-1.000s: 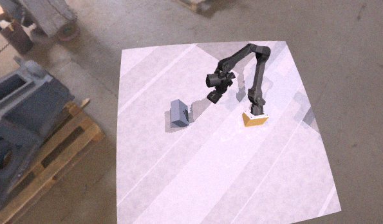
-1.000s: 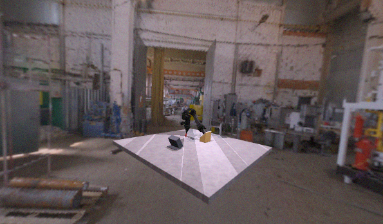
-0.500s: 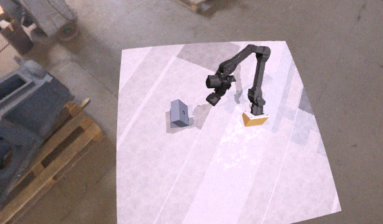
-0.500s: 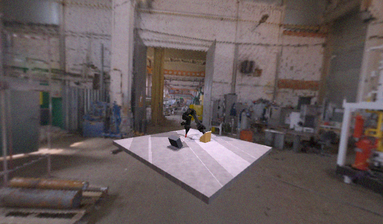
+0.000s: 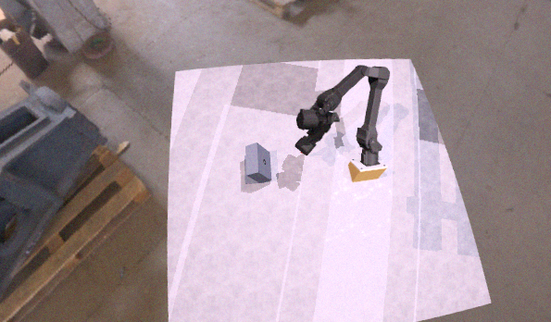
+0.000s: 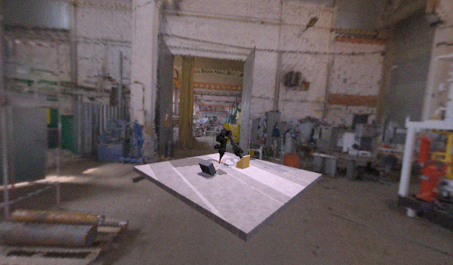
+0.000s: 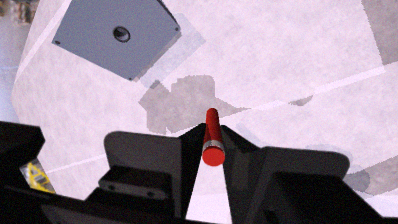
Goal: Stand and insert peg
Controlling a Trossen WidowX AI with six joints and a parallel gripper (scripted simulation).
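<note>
Now: gripper tip 200 mm short of the grey sloped panel, 40 mm above it and 10 mm to the right of it. From my gripper tip the other things lie so: peg: 20 mm above.
</note>
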